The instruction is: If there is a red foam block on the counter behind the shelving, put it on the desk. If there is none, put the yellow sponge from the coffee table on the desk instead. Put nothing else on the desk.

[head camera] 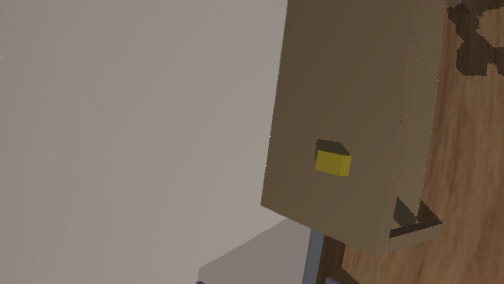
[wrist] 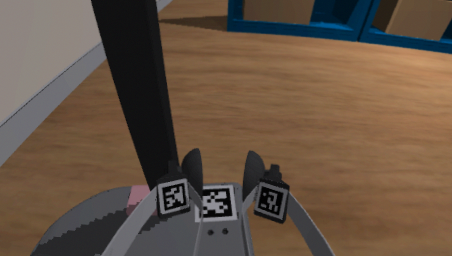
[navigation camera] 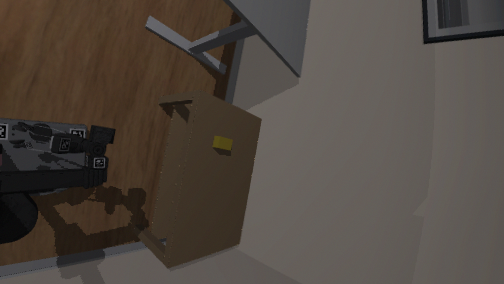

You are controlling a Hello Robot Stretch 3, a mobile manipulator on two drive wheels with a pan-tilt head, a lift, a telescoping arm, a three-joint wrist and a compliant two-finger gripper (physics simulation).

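Seen in the pictures: gripper, fingertip midpoint: (wrist: 223, 167) (navigation camera: 12, 133); robot's base, origin of the base link: (navigation camera: 41, 131).
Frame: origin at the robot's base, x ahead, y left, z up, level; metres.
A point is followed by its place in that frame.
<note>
A yellow sponge (head camera: 330, 163) {x 0.017, y -0.737, z 0.496 m} (navigation camera: 222, 143) {x 0.015, y -0.722, z 0.495 m} lies on the brown coffee table (head camera: 350, 75) {x -0.257, y -0.706, z 0.450 m} (navigation camera: 210, 200) {x -0.310, y -0.709, z 0.450 m}, near one end of its top. A grey desk (navigation camera: 280, 30) {x 0.645, y -0.843, z 0.720 m} with a pale splayed leg stands past that end in the navigation view. My gripper (wrist: 223, 167) {x 0.002, y 0.074, z 0.314 m} is open, with a gap between its fingertips and no object in it. It hangs over my own base, apart from the sponge and the coffee table. The red foam block and the counter do not show in these views.
Blue shelving (wrist: 295, 30) {x 0.606, y 1.413, z 0.039 m} with cardboard boxes (wrist: 277, 10) {x 0.470, y 1.448, z 0.153 m} stands across the wooden floor in the wrist view. My black mast (wrist: 135, 90) {x -0.068, y 0.116, z 0.365 m} rises beside the gripper. A wall runs behind the coffee table and desk, with a framed picture (navigation camera: 465, 38) {x 0.634, y -1.204, z 1.553 m} on it.
</note>
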